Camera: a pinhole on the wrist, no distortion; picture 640 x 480 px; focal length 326.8 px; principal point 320.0 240.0 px. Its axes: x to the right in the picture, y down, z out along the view. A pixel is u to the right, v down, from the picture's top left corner.
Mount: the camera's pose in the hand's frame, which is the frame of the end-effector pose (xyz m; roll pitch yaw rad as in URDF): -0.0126 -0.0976 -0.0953 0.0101 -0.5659 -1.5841
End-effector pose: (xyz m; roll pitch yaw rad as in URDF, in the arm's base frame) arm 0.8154 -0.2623 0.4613 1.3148 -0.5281 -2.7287
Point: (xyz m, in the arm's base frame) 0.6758 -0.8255 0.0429
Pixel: behind the camera
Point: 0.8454 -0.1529 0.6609
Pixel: 216.7 288.6
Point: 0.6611 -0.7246 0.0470
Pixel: behind the camera
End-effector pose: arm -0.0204 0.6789 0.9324 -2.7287 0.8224 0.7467
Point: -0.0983 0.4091 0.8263
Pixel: 209.1 180.0
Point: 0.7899 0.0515 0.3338
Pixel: outside the picture
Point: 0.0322 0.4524 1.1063
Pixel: outside the picture
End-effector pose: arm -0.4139 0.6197 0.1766 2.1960 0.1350 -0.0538
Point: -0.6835 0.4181 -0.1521
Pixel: 600.8 68.3
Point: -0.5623 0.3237 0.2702
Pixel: 227.2 140.7
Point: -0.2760 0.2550 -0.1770
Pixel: 496.2 382.0
